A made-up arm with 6 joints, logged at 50 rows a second.
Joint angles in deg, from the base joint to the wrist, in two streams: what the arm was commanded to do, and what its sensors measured. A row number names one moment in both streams.
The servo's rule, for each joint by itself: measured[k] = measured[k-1] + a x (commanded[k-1-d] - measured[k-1]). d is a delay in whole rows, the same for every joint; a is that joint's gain. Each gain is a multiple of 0.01, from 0.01 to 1. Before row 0 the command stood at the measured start. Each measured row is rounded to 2 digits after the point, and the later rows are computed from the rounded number. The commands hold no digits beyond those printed.
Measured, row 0: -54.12, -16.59, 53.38, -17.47, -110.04, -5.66
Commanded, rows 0 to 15: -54.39, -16.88, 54.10, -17.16, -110.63, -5.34; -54.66, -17.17, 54.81, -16.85, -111.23, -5.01; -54.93, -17.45, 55.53, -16.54, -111.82, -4.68; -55.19, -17.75, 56.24, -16.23, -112.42, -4.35; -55.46, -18.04, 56.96, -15.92, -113.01, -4.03; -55.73, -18.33, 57.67, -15.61, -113.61, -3.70; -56.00, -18.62, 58.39, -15.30, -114.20, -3.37; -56.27, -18.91, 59.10, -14.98, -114.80, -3.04; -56.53, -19.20, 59.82, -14.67, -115.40, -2.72; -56.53, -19.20, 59.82, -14.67, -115.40, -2.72; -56.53, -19.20, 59.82, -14.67, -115.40, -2.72; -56.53, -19.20, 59.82, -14.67, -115.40, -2.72; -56.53, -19.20, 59.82, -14.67, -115.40, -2.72; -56.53, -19.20, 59.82, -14.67, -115.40, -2.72; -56.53, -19.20, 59.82, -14.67, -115.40, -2.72; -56.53, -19.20, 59.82, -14.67, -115.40, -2.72
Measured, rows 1 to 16: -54.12, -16.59, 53.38, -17.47, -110.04, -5.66; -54.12, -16.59, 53.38, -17.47, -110.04, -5.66; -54.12, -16.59, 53.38, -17.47, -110.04, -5.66; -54.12, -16.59, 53.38, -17.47, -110.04, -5.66; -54.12, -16.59, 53.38, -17.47, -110.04, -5.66; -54.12, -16.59, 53.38, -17.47, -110.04, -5.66; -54.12, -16.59, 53.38, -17.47, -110.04, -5.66; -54.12, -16.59, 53.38, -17.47, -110.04, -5.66; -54.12, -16.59, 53.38, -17.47, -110.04, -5.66; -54.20, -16.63, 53.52, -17.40, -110.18, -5.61; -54.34, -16.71, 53.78, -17.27, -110.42, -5.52; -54.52, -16.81, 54.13, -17.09, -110.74, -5.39; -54.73, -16.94, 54.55, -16.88, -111.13, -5.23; -54.96, -17.09, 55.03, -16.65, -111.56, -5.05; -55.20, -17.26, 55.56, -16.40, -112.03, -4.85; -55.45, -17.45, 56.13, -16.14, -112.53, -4.63
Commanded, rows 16 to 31: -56.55, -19.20, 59.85, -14.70, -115.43, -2.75; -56.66, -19.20, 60.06, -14.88, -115.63, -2.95; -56.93, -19.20, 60.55, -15.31, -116.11, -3.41; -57.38, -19.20, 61.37, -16.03, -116.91, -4.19; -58.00, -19.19, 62.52, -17.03, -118.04, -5.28; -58.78, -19.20, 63.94, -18.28, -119.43, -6.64; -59.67, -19.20, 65.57, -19.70, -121.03, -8.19; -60.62, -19.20, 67.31, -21.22, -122.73, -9.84; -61.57, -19.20, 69.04, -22.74, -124.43, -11.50; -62.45, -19.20, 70.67, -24.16, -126.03, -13.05; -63.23, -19.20, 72.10, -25.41, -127.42, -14.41; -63.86, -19.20, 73.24, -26.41, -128.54, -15.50; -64.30, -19.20, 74.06, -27.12, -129.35, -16.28; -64.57, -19.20, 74.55, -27.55, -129.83, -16.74; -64.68, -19.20, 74.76, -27.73, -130.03, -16.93; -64.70, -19.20, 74.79, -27.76, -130.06, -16.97
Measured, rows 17 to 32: -55.70, -17.65, 56.72, -15.86, -113.05, -4.39; -55.96, -17.87, 57.34, -15.57, -113.59, -4.14; -56.14, -18.06, 57.84, -15.35, -114.01, -3.93; -56.26, -18.22, 58.24, -15.19, -114.33, -3.75; -56.34, -18.36, 58.56, -15.07, -114.58, -3.60; -56.40, -18.48, 58.81, -14.97, -114.77, -3.47; -56.44, -18.58, 59.01, -14.90, -114.91, -3.36; -56.47, -18.67, 59.17, -14.84, -115.02, -3.26; -56.49, -18.74, 59.30, -14.80, -115.11, -3.18; -56.51, -18.80, 59.41, -14.78, -115.18, -3.12; -56.56, -18.86, 59.54, -14.80, -115.28, -3.09; -56.67, -18.91, 59.74, -14.92, -115.47, -3.14; -56.89, -18.95, 60.07, -15.19, -115.80, -3.30; -57.23, -18.98, 60.56, -15.63, -116.32, -3.60; -57.71, -19.01, 61.24, -16.27, -117.04, -4.06; -58.32, -19.04, 62.11, -17.09, -117.96, -4.68
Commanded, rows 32 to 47: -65.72, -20.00, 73.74, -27.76, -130.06, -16.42; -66.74, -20.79, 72.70, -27.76, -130.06, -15.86; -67.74, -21.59, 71.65, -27.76, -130.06, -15.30; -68.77, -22.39, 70.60, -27.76, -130.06, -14.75; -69.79, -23.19, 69.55, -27.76, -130.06, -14.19; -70.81, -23.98, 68.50, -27.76, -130.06, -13.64; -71.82, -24.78, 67.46, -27.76, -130.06, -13.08; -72.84, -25.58, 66.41, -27.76, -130.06, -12.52; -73.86, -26.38, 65.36, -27.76, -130.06, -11.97; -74.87, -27.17, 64.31, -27.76, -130.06, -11.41; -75.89, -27.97, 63.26, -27.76, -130.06, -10.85; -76.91, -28.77, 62.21, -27.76, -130.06, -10.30; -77.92, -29.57, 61.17, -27.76, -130.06, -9.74; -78.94, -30.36, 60.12, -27.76, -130.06, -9.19; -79.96, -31.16, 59.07, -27.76, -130.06, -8.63; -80.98, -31.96, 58.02, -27.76, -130.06, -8.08
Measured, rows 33 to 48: -59.03, -19.06, 63.15, -18.08, -119.06, -5.45; -59.82, -19.08, 64.33, -19.20, -120.30, -6.36; -60.64, -19.10, 65.60, -20.39, -121.62, -7.36; -61.44, -19.11, 66.90, -21.59, -122.95, -8.42; -62.19, -19.12, 68.17, -22.75, -124.24, -9.48; -62.84, -19.13, 69.35, -23.80, -125.42, -10.50; -63.38, -19.14, 70.39, -24.70, -126.43, -11.44; -63.78, -19.15, 71.26, -25.43, -127.26, -12.26; -64.07, -19.16, 71.97, -25.99, -127.90, -12.97; -64.58, -19.28, 72.32, -26.41, -128.40, -13.49; -65.25, -19.49, 72.40, -26.73, -128.78, -13.85; -66.02, -19.78, 72.25, -26.98, -129.07, -14.07; -66.87, -20.15, 71.92, -27.17, -129.30, -14.17; -67.78, -20.58, 71.45, -27.31, -129.47, -14.17; -68.72, -21.06, 70.86, -27.42, -129.61, -14.09; -69.68, -21.58, 70.18, -27.50, -129.71, -13.94
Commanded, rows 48 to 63: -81.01, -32.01, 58.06, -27.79, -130.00, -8.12; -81.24, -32.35, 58.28, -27.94, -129.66, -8.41; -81.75, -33.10, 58.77, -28.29, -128.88, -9.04; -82.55, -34.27, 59.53, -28.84, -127.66, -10.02; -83.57, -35.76, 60.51, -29.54, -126.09, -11.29; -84.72, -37.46, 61.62, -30.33, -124.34, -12.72; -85.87, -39.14, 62.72, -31.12, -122.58, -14.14; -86.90, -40.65, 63.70, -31.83, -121.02, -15.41; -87.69, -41.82, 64.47, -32.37, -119.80, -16.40; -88.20, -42.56, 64.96, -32.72, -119.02, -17.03; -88.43, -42.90, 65.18, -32.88, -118.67, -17.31; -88.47, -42.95, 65.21, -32.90, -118.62, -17.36; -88.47, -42.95, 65.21, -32.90, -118.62, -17.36; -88.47, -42.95, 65.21, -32.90, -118.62, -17.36; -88.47, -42.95, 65.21, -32.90, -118.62, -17.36; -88.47, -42.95, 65.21, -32.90, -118.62, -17.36
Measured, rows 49 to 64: -70.66, -22.14, 69.43, -27.56, -129.79, -13.73; -71.65, -22.73, 68.62, -27.61, -129.85, -13.47; -72.65, -23.35, 67.76, -27.65, -129.90, -13.16; -73.65, -24.00, 66.86, -27.68, -129.94, -12.81; -74.66, -24.67, 65.93, -27.70, -129.97, -12.43; -75.67, -25.36, 64.98, -27.71, -129.99, -12.03; -76.68, -26.06, 64.01, -27.72, -130.01, -11.60; -77.70, -26.77, 63.02, -27.73, -130.02, -11.15; -78.72, -27.50, 62.02, -27.74, -130.03, -10.69; -79.43, -28.13, 61.23, -27.75, -130.02, -10.30; -79.99, -28.72, 60.64, -27.80, -129.94, -10.02; -80.54, -29.33, 60.27, -27.92, -129.70, -9.87; -81.16, -30.02, 60.12, -28.14, -129.23, -9.89; -81.91, -30.82, 60.20, -28.48, -128.51, -10.10; -82.78, -31.75, 60.48, -28.92, -127.55, -10.49; -83.74, -32.78, 60.93, -29.45, -126.41, -11.04
